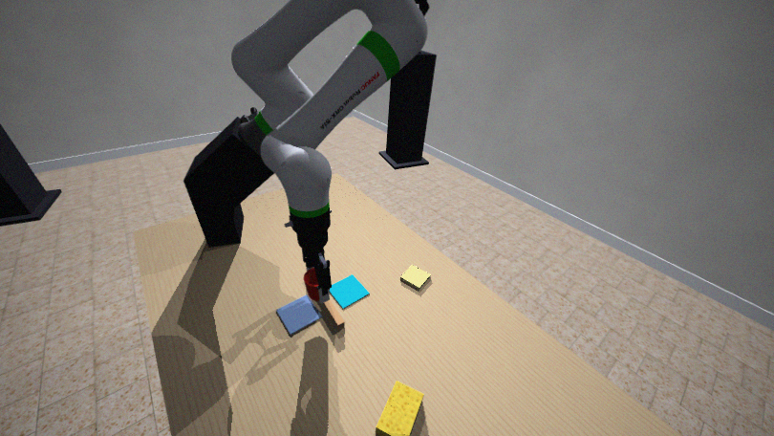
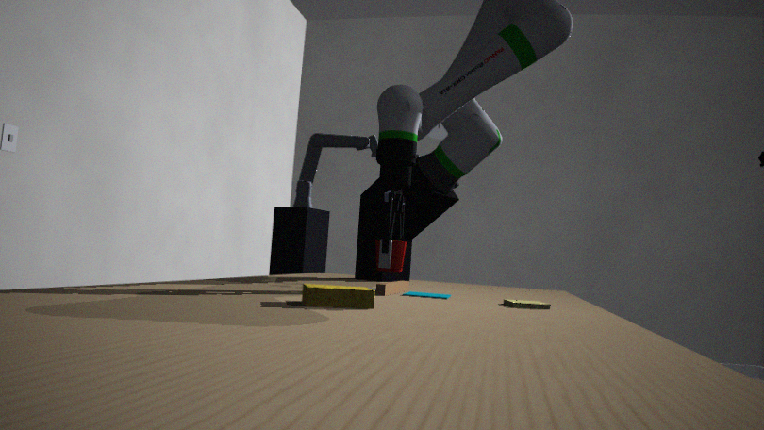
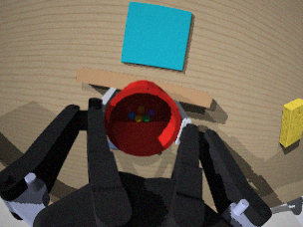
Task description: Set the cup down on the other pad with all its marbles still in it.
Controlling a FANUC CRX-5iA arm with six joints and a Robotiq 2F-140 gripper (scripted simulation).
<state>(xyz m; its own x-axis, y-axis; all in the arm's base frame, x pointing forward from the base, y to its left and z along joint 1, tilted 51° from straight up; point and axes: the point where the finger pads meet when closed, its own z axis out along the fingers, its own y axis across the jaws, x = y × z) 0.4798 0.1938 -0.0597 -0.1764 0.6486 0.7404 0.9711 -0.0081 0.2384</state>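
Right now my hand is 9 cm to the right of the cyan pad, 9 cm above it and 2 cm past it. From my hand the other things lie so: red cup: 2 cm below; then blue pad: 9 cm below, 7 cm to the right, 1 cm ahead; then wooden rail: 8 cm below, 1 cm to the left.
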